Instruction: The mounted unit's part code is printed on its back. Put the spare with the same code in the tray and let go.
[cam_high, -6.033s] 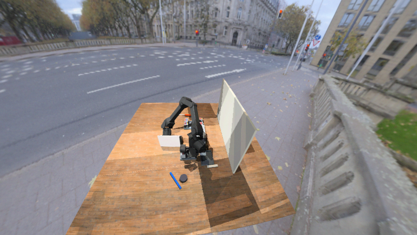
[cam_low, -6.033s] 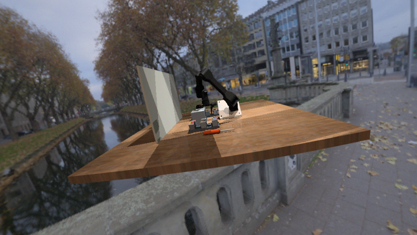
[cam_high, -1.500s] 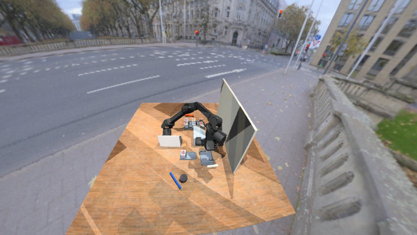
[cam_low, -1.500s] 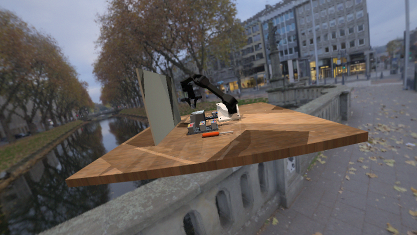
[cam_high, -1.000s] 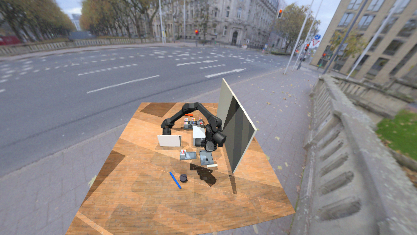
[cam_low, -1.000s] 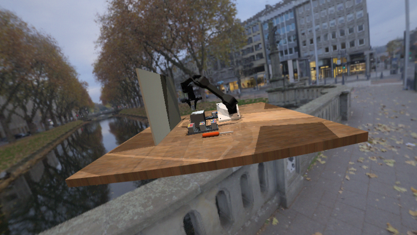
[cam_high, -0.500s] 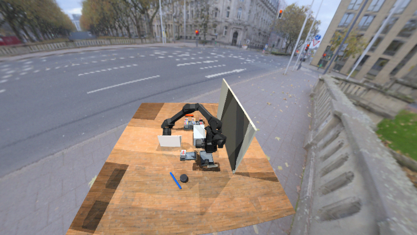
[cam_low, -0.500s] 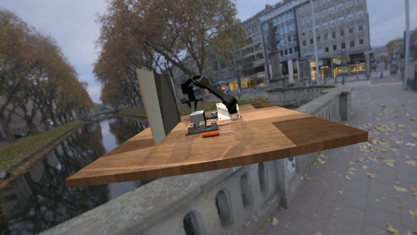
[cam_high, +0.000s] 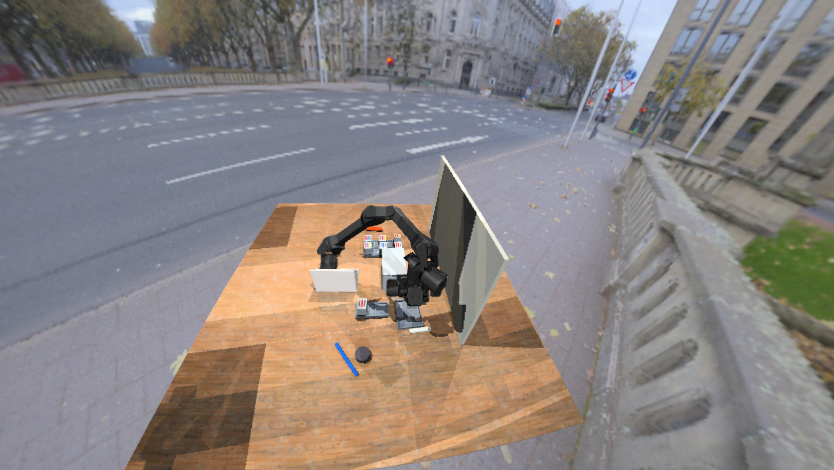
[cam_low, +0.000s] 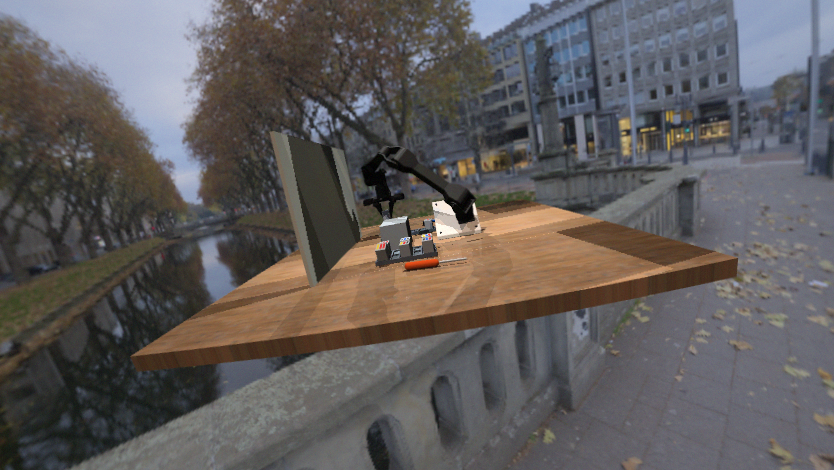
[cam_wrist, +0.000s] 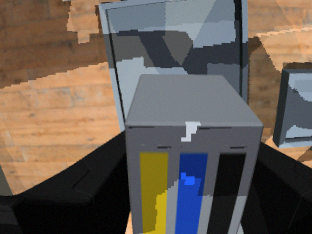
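The grey tray is 90 mm below my gripper tip and 10 mm to the left of it. Round my gripper tip: mounted unit (220 mm to the left, 50 mm behind, 40 mm below); then black puck (180 mm behind, 150 mm to the right, 80 mm below); then spare (20 mm above).
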